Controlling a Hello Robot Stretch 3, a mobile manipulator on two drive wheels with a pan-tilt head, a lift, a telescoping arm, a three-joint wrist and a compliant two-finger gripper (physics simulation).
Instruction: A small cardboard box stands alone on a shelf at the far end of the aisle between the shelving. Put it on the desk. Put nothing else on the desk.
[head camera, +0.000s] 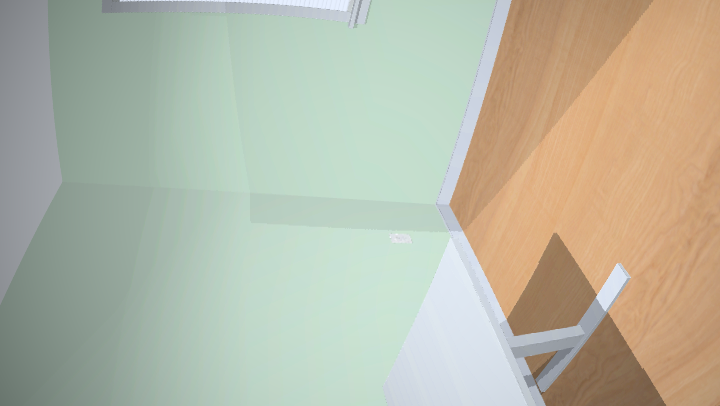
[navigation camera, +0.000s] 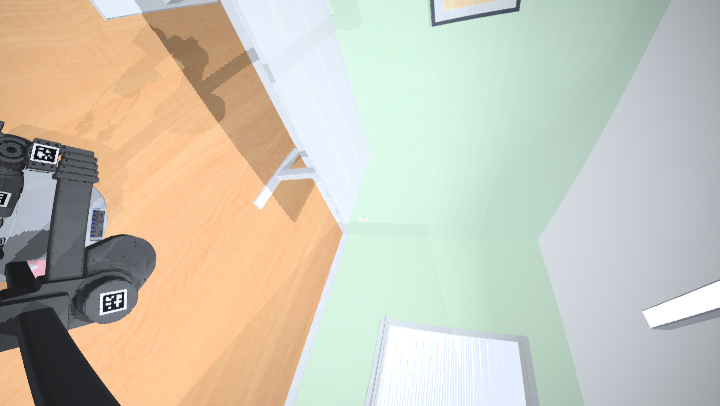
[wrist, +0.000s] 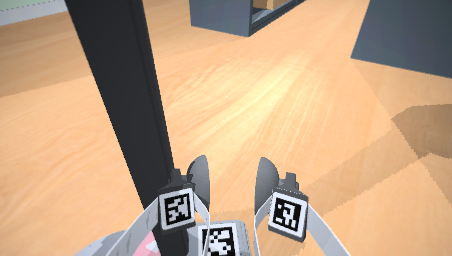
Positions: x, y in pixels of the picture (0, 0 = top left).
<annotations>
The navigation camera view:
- white desk: 301, 54
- window with blinds: 409, 356
</annotations>
